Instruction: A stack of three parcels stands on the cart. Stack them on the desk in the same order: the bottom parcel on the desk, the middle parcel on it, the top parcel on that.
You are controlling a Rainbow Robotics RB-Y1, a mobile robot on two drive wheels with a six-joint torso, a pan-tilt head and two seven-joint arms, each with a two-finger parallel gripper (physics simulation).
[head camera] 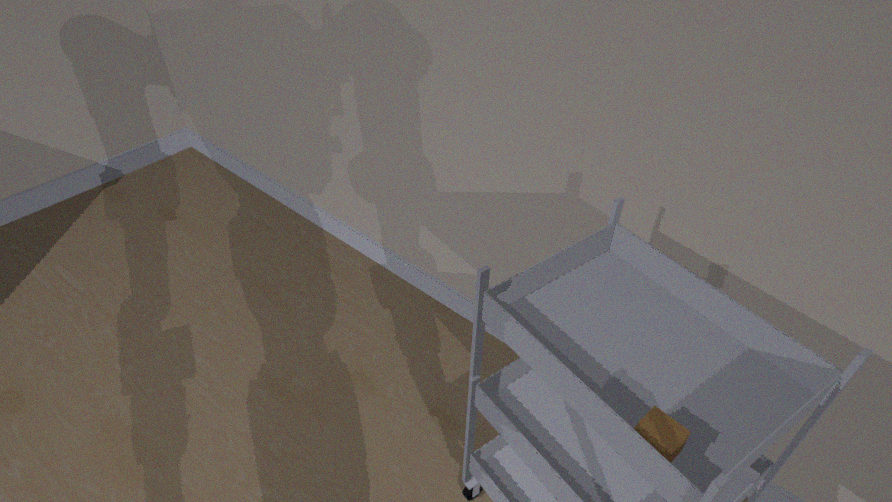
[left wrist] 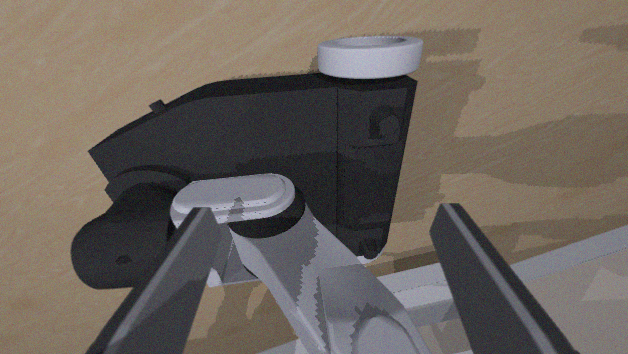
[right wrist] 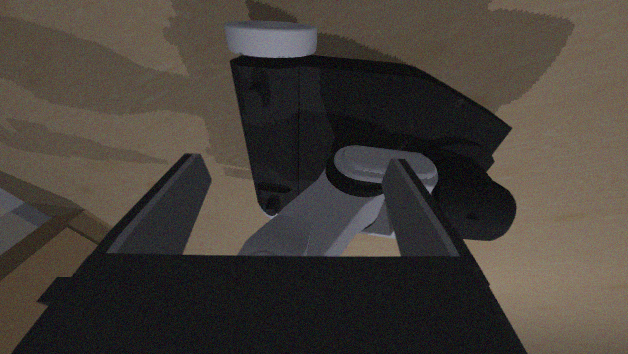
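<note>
The cart is light grey, with a top tray and lower shelves, at the lower right of the head view. An orange-brown parcel sits in its top tray near the side rim, which may hide its lower part. I cannot tell separate parcels of a stack there. The desk does not show recognisably in the head view. My left gripper is open and empty in the left wrist view. My right gripper is open and empty in the right wrist view. Neither gripper shows in the head view, and both are away from the parcel.
A wall with a pale baseboard runs behind the cart and meets another wall at a corner on the left. My dark base stands on the wooden floor. A brown wooden piece shows at the right wrist view's lower left.
</note>
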